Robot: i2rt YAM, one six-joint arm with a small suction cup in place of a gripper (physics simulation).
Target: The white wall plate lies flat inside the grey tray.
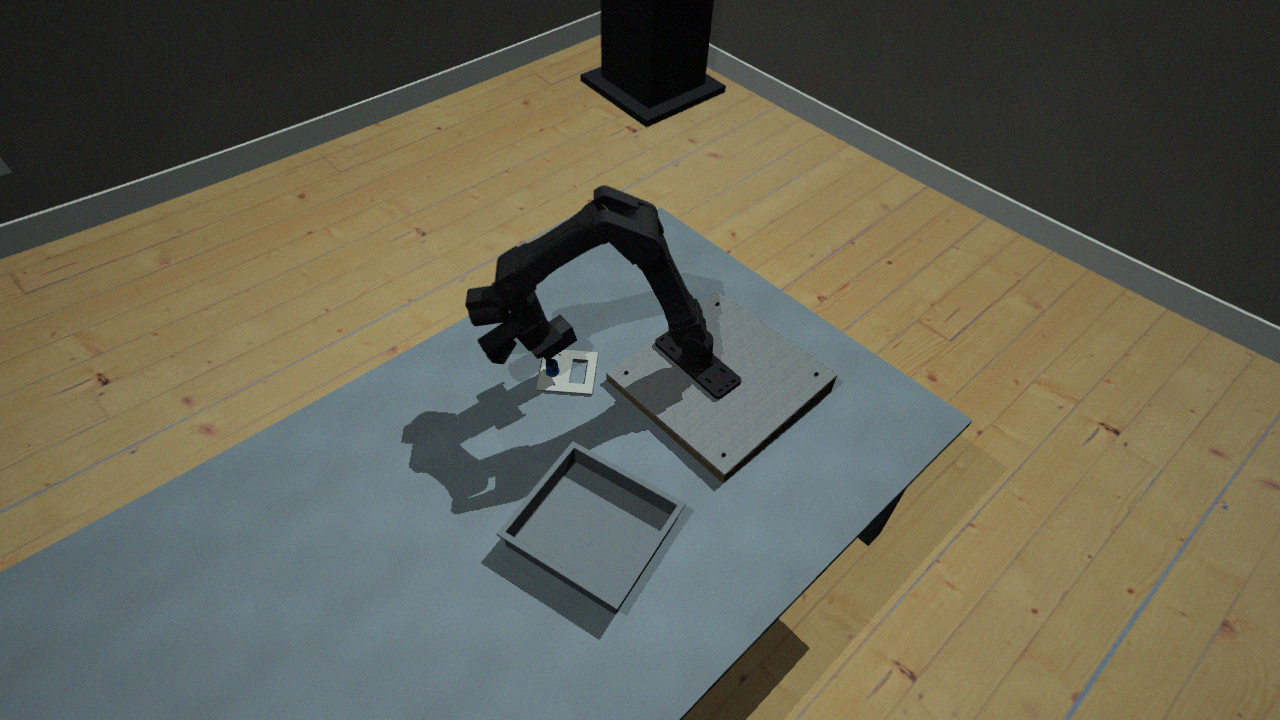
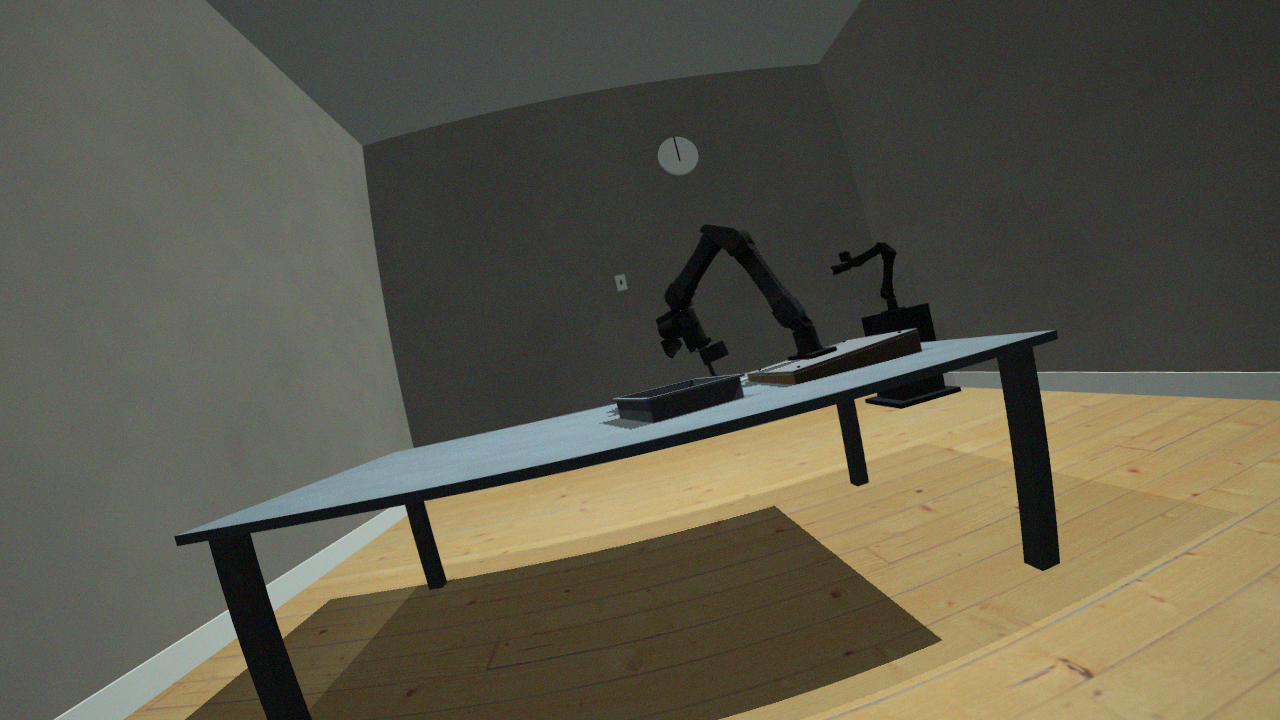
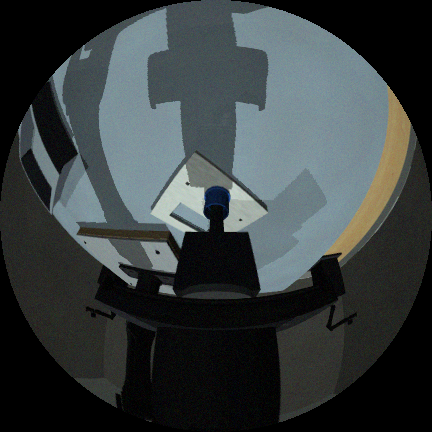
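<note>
The white wall plate (image 1: 567, 387) (image 3: 181, 197), with a rectangular opening, is at the table top just left of the arm's mount board. My suction cup (image 1: 550, 366) (image 3: 217, 198) (image 2: 713, 363) is blue and sits on the plate's solid part beside the opening, in contact with it. I cannot tell whether the plate is raised off the table. The grey square tray (image 1: 535, 492) (image 2: 676, 397) (image 3: 54, 128) is empty and stands nearer the table's front, well apart from the plate.
The arm stands on a grey mount board (image 1: 760, 393) (image 2: 840, 356) (image 3: 120, 233) right of the plate. The blue-grey table (image 1: 267, 537) ends close behind the plate. A black pillar (image 1: 653, 53) stands on the floor beyond.
</note>
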